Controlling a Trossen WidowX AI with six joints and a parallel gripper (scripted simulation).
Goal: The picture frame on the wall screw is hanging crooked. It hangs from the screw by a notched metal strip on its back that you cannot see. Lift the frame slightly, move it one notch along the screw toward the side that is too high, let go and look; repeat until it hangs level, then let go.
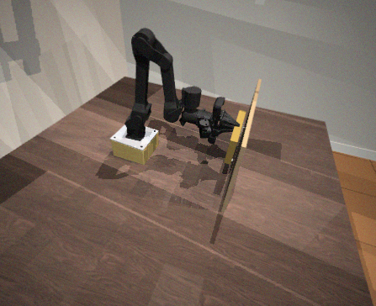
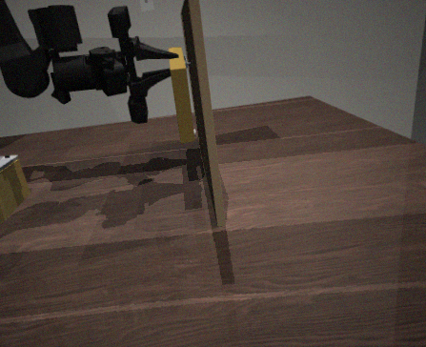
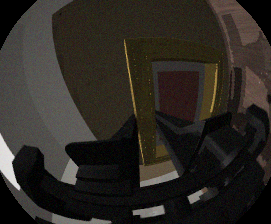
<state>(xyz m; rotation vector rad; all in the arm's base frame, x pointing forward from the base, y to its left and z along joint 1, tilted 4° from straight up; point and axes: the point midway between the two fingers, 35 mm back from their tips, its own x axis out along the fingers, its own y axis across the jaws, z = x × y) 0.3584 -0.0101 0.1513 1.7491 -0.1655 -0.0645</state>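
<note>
The picture frame lies 1 cm to the left of my gripper tip and 5 cm below it. The rest, counted from my gripper tip: wooden wall panel (2 cm ahead, 1 cm to the left, 6 cm below).
</note>
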